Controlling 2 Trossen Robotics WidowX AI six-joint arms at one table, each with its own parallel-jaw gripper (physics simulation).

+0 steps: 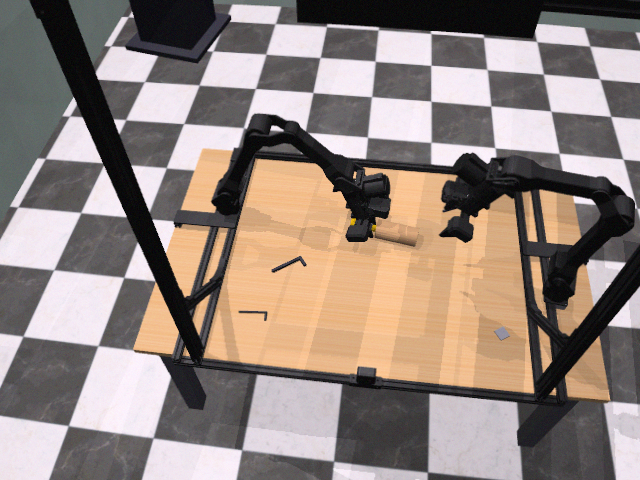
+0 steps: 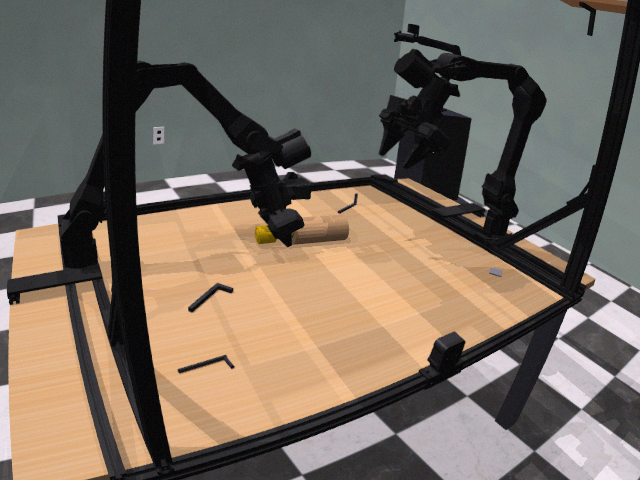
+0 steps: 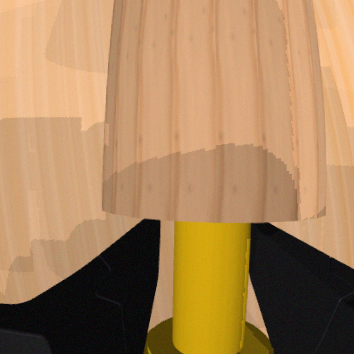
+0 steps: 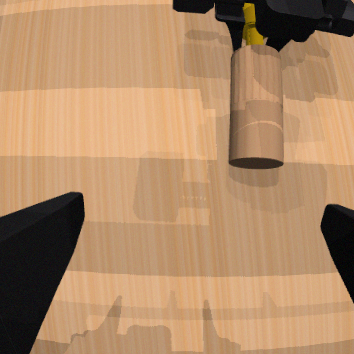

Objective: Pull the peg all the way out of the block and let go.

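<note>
The wooden cylinder block lies on its side near the back middle. The yellow peg has its shaft in the block's left end, with a stretch of shaft and the wider head outside. My left gripper is shut on the peg, fingers on both sides of the shaft between block and head; a narrow strip shows beside one finger. My right gripper is open, empty and raised, to the right of the block.
Two black hex keys lie on the left part of the table, and a third lies behind the block. A small grey square lies at the right. Black frame rails and posts edge the table.
</note>
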